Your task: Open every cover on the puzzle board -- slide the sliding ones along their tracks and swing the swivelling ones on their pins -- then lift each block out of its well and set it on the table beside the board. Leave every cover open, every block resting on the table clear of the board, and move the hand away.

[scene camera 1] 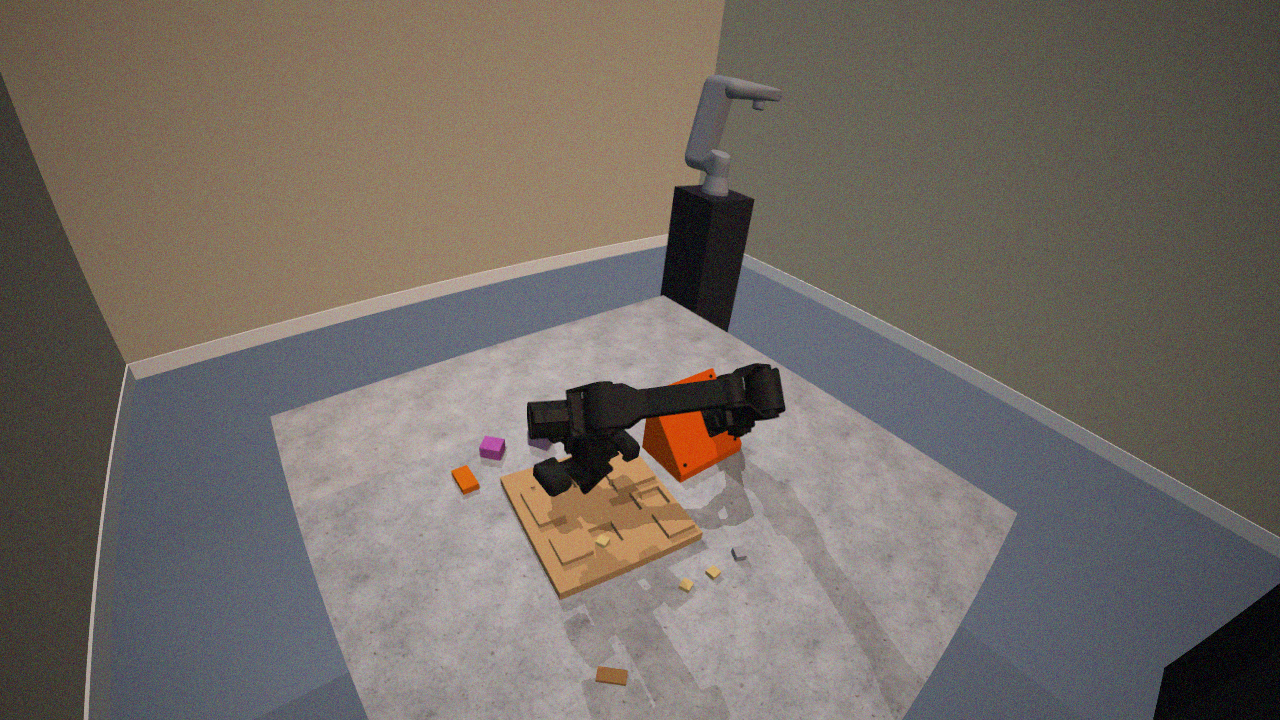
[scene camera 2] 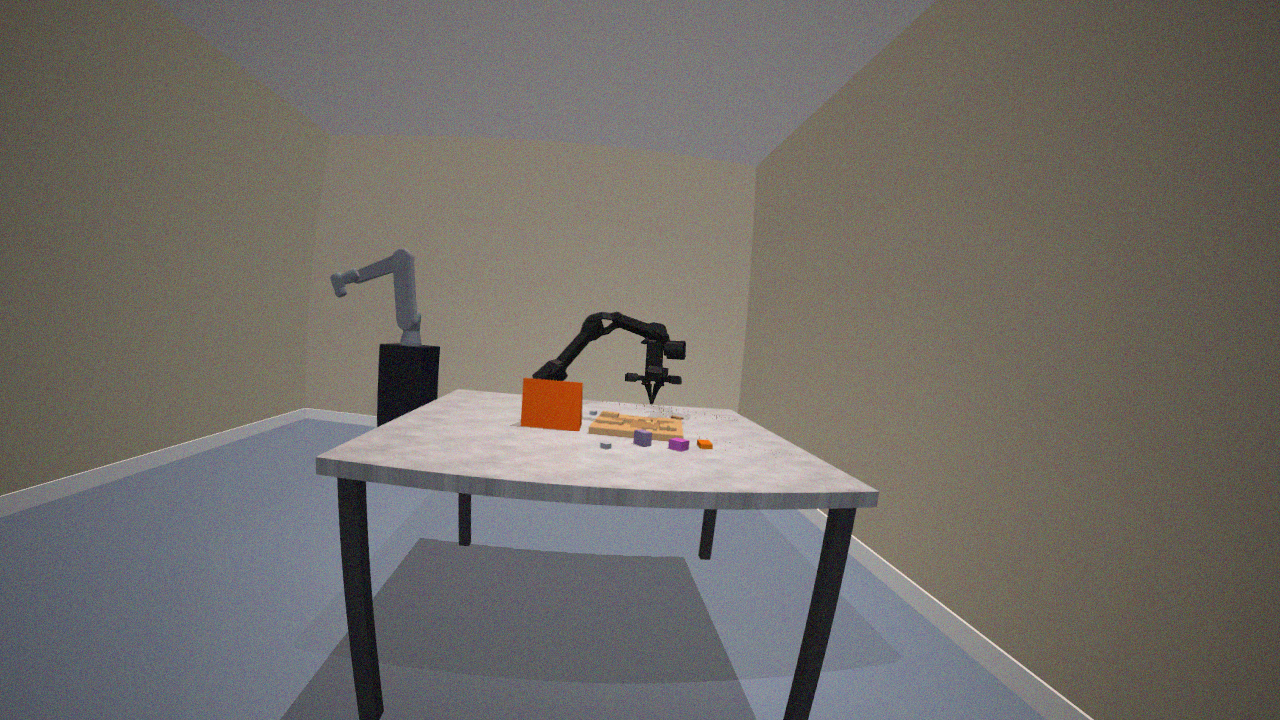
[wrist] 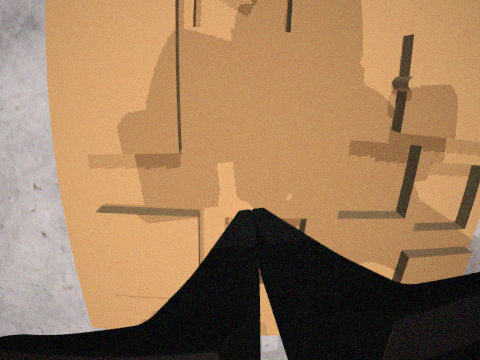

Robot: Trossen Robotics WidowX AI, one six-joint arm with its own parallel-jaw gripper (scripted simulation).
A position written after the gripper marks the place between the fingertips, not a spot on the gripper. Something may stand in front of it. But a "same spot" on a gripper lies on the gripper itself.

gripper: scene camera 1 584, 492; scene camera 2; wrist
same spot on tan puzzle board: [wrist: 292, 113] = [scene camera 1: 588, 500]
same spot on gripper: [wrist: 318, 297] = [scene camera 2: 651, 389]
